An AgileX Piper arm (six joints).
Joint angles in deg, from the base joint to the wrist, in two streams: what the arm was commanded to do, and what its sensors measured. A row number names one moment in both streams.
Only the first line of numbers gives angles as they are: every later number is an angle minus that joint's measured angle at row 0.
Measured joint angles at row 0:
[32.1, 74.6, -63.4, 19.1, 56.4, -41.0]
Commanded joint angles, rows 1 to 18:
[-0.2, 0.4, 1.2, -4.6, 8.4, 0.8]
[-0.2, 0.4, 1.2, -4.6, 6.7, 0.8]
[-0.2, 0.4, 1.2, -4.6, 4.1, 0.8]
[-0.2, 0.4, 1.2, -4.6, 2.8, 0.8]
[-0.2, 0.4, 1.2, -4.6, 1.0, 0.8]
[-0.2, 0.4, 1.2, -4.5, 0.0, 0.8]
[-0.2, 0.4, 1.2, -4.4, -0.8, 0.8]
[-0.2, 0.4, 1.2, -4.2, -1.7, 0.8]
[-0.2, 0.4, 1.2, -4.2, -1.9, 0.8]
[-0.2, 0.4, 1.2, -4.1, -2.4, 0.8]
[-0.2, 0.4, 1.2, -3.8, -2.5, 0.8]
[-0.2, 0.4, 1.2, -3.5, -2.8, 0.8]
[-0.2, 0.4, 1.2, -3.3, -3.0, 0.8]
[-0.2, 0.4, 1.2, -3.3, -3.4, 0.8]
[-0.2, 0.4, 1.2, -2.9, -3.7, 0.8]
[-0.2, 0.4, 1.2, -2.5, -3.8, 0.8]
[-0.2, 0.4, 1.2, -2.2, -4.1, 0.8]
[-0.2, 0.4, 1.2, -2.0, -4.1, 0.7]
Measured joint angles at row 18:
[0.0, 0.4, 0.7, -2.5, -4.1, 0.5]
